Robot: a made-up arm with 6 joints.
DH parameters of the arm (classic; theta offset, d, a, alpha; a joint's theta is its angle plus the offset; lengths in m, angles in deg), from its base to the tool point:
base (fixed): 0 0.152 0 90
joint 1: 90 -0.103 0.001 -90
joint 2: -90 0.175 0.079 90
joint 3: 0 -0.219 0.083 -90
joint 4: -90 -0.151 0.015 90
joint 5: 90 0.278 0.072 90
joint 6: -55.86 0 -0.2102 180
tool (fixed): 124.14 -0.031 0 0
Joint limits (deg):
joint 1: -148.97..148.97
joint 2: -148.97..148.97
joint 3: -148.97..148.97
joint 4: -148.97..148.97
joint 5: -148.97..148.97
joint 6: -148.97..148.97
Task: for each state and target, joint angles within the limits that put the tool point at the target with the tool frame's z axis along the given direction. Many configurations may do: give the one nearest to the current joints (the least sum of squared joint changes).
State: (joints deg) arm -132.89 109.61 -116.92 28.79 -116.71 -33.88
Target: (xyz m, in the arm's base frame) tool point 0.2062 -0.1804 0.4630 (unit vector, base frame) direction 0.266 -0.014 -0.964
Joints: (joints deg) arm -134.16 137.06 -87.64 39.58 -146.23 -68.12
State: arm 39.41 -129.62 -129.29 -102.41 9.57 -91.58
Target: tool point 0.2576 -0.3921 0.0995 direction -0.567 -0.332 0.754
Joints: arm 45.74 -121.55 -121.66 -107.99 48.44 -93.41
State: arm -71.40 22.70 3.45 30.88 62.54 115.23
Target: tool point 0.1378 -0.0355 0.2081 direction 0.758 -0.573 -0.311
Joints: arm -68.98 0.50 38.78 -9.47 53.18 100.80
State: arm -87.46 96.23 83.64 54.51 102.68 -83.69
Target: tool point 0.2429 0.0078 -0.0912 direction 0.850 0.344 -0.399
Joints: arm -132.58 111.71 65.66 88.97 130.69 -74.95
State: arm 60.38 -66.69 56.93 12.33 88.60 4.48
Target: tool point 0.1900 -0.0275 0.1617 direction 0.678 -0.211 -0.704
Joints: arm 38.26 -69.29 83.60 5.42 98.47 15.44
